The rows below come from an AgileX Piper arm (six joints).
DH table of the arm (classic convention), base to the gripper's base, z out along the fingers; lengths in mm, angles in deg. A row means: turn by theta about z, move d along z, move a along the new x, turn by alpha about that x. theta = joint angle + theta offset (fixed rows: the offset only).
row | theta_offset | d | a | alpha
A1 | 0 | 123 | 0 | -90
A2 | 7.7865 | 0 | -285 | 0
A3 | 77.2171 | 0 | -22 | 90
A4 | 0 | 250.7 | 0 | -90
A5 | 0 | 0 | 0 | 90
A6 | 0 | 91 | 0 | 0
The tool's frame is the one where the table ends.
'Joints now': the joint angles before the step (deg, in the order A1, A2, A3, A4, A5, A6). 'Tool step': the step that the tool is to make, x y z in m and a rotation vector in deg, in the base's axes. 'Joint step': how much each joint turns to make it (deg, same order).
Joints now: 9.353, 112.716, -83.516, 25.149, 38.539, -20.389
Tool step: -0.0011, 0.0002, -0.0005, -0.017, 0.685, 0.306
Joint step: 0.003, -0.002, 0.010, -0.037, 0.741, -0.001
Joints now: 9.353, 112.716, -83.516, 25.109, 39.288, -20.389
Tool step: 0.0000, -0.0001, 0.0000, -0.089, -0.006, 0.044
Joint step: -0.002, 0.000, -0.010, -0.104, 0.020, 0.005
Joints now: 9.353, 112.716, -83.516, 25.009, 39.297, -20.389
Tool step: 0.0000, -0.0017, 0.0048, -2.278, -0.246, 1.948
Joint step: -0.006, -0.246, -1.007, -2.585, 1.615, -0.383
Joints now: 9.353, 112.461, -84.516, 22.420, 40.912, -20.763
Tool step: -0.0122, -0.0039, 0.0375, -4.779, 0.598, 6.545
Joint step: -0.005, -3.717, -3.668, -5.158, 9.800, -1.979
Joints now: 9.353, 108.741, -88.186, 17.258, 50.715, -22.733
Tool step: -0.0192, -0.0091, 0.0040, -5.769, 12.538, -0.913
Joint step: -0.004, -0.623, -1.747, -6.779, 14.808, 6.454
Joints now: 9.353, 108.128, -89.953, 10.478, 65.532, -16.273
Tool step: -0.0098, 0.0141, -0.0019, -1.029, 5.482, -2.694
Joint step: 2.504, 0.207, -0.199, -1.237, 4.627, 6.411
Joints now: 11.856, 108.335, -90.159, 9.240, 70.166, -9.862
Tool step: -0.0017, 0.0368, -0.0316, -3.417, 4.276, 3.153
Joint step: 5.855, 4.552, 0.023, -2.575, -0.012, 3.421
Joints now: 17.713, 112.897, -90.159, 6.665, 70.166, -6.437
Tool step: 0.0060, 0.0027, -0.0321, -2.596, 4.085, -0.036
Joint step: 0.381, 4.595, 0.000, -1.291, 0.006, 0.863
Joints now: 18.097, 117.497, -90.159, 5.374, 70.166, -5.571
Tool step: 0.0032, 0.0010, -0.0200, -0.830, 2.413, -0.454
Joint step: -0.004, 2.840, 0.000, 0.000, -0.327, 0.425
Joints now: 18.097, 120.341, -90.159, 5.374, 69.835, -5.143
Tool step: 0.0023, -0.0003, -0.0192, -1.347, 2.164, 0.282
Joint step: 0.001, 2.700, -0.006, -0.670, -0.219, 0.001
